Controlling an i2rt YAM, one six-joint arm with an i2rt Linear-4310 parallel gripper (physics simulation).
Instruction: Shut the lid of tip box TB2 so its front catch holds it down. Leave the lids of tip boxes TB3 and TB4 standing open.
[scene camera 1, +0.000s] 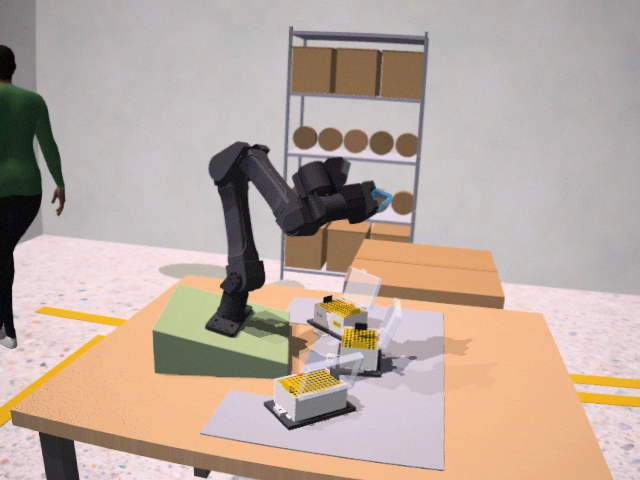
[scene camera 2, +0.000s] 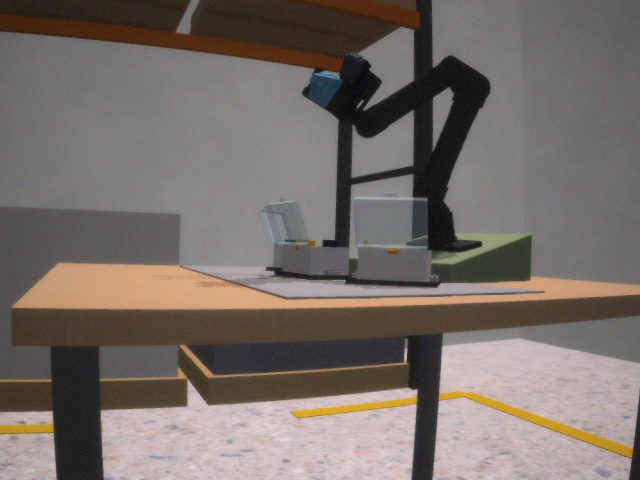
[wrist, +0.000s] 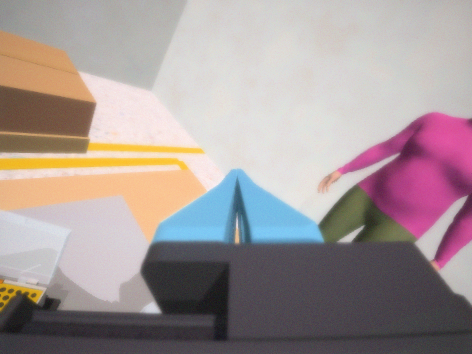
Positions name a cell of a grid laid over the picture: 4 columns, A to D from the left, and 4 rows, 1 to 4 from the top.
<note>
In view: the gripper (scene camera 2: B1) and a grey mat (scene camera 1: C4).
The gripper is seen too in scene camera 1 (scene camera 1: C2) and in the wrist view (wrist: C3). The grey mat is seen too in scene camera 2 (scene camera 2: B3) and in the wrist view (wrist: A4).
</note>
